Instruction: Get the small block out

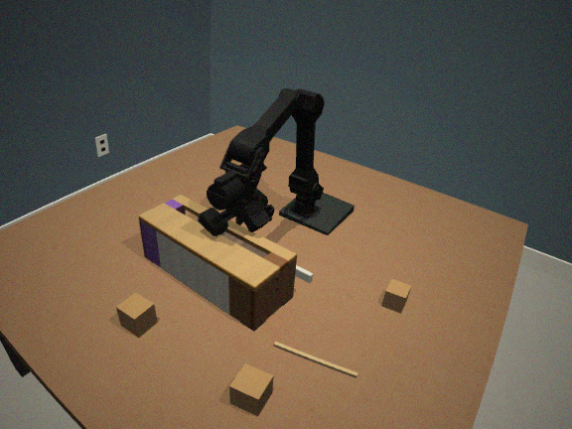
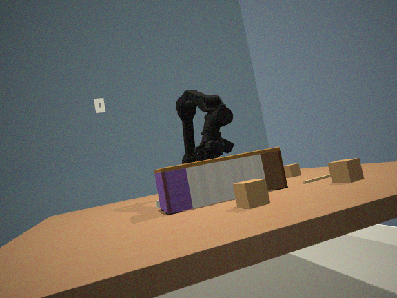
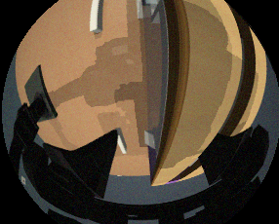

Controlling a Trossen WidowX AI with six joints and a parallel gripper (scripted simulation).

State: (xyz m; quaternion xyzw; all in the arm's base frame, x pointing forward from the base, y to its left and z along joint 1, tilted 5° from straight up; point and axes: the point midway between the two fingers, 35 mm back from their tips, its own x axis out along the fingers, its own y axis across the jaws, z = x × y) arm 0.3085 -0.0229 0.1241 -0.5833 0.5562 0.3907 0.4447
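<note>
My gripper tip is now 5 cm short of the green block and 2 cm to the left of it. Also, from my gripper tip: long wooden box 3 cm ahead, 3 cm to the left, 2 cm below; thin wooden stick 13 cm ahead, 36 cm to the left, 8 cm below.
</note>
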